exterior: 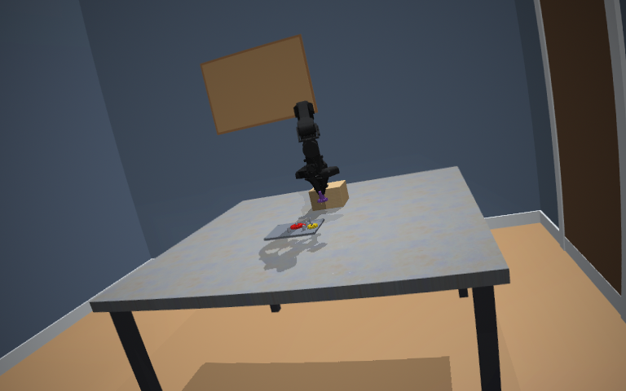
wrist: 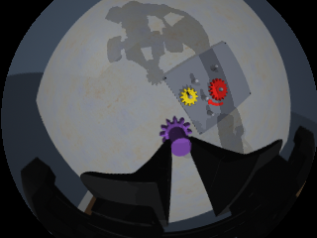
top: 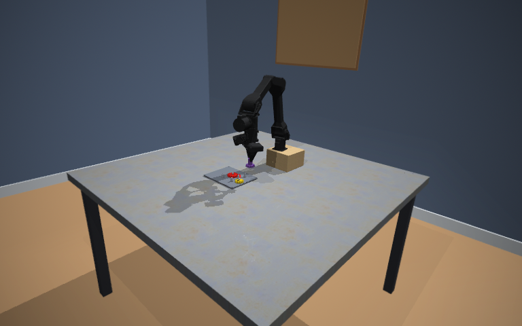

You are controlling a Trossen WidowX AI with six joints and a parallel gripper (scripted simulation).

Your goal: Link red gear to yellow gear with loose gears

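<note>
Now: gripper tip 11 cm above the yellow gear and 6 cm to the left of it. The rest, counted from my gripper tip: red gear (13 cm to the right, 11 cm below, 4 cm behind); then purple gear (1 cm below).
</note>
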